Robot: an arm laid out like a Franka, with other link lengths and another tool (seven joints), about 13 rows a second.
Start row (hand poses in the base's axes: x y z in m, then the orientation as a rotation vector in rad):
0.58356, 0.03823, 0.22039, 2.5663, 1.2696, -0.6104
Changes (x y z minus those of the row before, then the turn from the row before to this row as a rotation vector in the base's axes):
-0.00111, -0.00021, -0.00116, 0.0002, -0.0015, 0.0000
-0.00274, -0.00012, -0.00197, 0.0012, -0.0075, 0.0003
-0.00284, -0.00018, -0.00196, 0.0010, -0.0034, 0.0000
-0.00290, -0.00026, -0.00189, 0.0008, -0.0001, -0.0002
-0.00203, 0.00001, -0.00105, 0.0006, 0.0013, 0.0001
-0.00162, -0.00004, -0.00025, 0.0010, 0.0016, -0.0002
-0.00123, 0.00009, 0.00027, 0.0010, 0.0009, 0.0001
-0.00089, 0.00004, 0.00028, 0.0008, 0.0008, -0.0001
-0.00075, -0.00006, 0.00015, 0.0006, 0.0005, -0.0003
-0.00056, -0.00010, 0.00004, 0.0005, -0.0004, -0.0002
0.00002, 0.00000, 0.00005, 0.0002, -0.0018, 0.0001
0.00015, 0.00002, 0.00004, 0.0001, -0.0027, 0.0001
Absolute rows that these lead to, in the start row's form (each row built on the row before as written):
0.58245, 0.03802, 0.21923, 2.5664, 1.2693, -0.6083
0.57971, 0.03790, 0.21726, 2.5670, 1.2680, -0.5975
0.57687, 0.03772, 0.21530, 2.5677, 1.2675, -0.5924
0.57397, 0.03746, 0.21341, 2.5685, 1.2677, -0.5919
0.57194, 0.03747, 0.21236, 2.5689, 1.2686, -0.5934
0.57032, 0.03743, 0.21211, 2.5699, 1.2695, -0.5951
0.56909, 0.03752, 0.21238, 2.5706, 1.2705, -0.5958
0.56820, 0.03756, 0.21266, 2.5713, 1.2711, -0.5965
0.56745, 0.03750, 0.21281, 2.5720, 1.2713, -0.5969
0.56689, 0.03740, 0.21285, 2.5726, 1.2712, -0.5962
0.56691, 0.03740, 0.21290, 2.5726, 1.2709, -0.5936
0.56706, 0.03742, 0.21294, 2.5725, 1.2702, -0.5899

